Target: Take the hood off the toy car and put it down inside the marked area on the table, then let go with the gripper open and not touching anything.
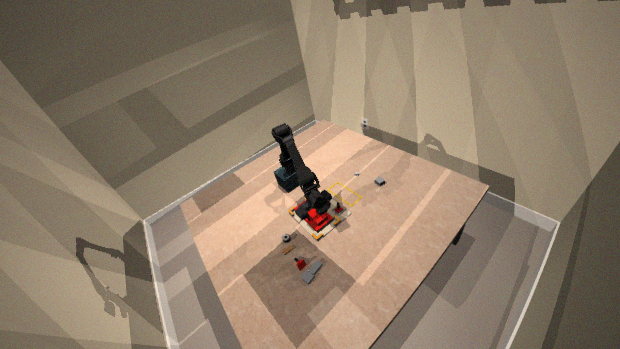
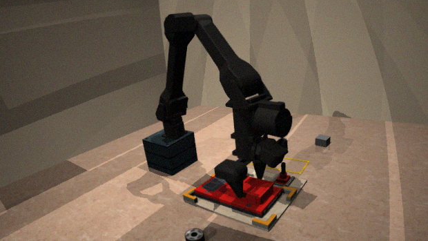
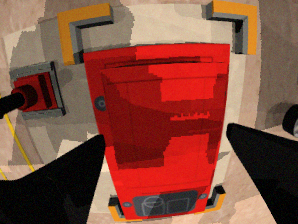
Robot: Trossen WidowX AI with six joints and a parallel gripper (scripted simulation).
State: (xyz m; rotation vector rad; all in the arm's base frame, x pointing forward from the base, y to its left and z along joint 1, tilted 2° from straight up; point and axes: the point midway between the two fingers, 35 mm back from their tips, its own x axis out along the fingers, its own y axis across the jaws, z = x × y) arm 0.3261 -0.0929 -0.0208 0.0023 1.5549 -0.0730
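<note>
Right now the hood is right at my gripper tip. From my gripper tip the other things lie so: wheel 30 mm behind, 180 mm to the right, 30 mm below; then tan piece 20 mm ahead, 210 mm to the right, 40 mm below.
</note>
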